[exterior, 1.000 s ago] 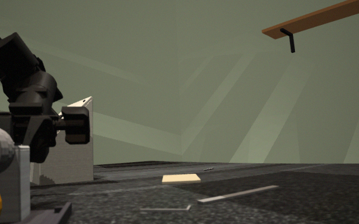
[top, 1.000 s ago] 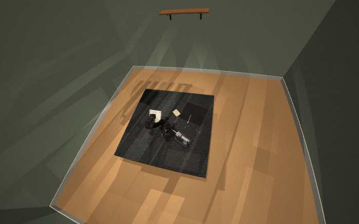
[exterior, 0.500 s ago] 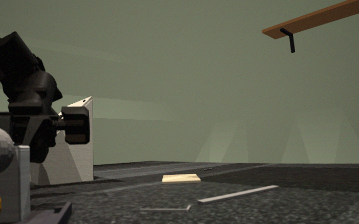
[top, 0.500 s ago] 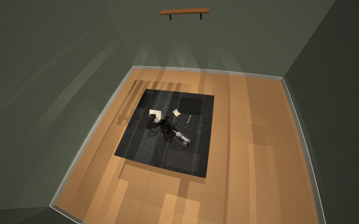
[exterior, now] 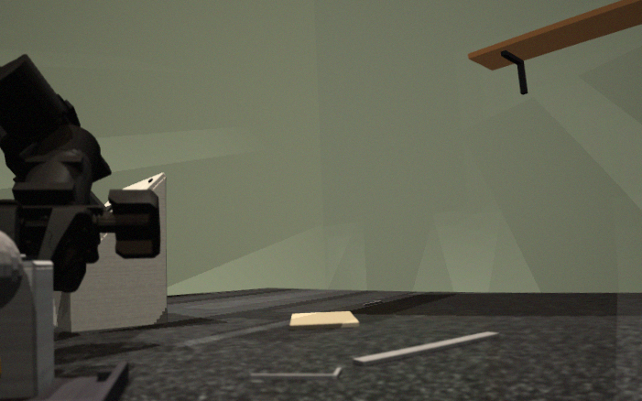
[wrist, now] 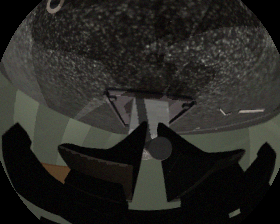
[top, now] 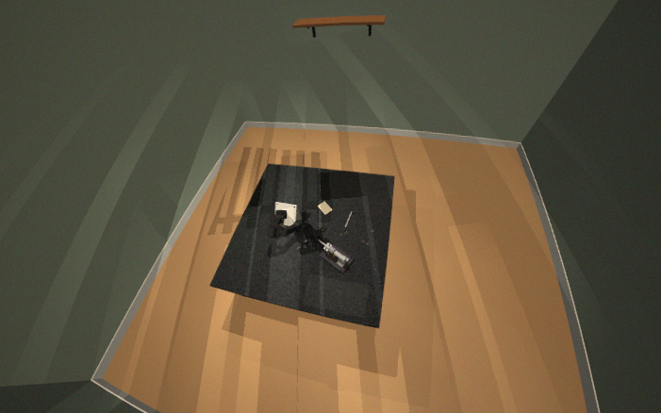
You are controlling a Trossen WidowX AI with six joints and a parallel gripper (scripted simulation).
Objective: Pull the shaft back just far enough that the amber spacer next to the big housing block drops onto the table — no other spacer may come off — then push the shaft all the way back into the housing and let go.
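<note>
The amber spacer is 10 cm ahead of my gripper tip, 5 cm to the right of it and 2 cm below it. Also, from my gripper tip: thin grey bar: 15 cm ahead, 28 cm to the left, 5 cm below; tan flat plate: 7 cm behind, 36 cm to the left, 5 cm below.
</note>
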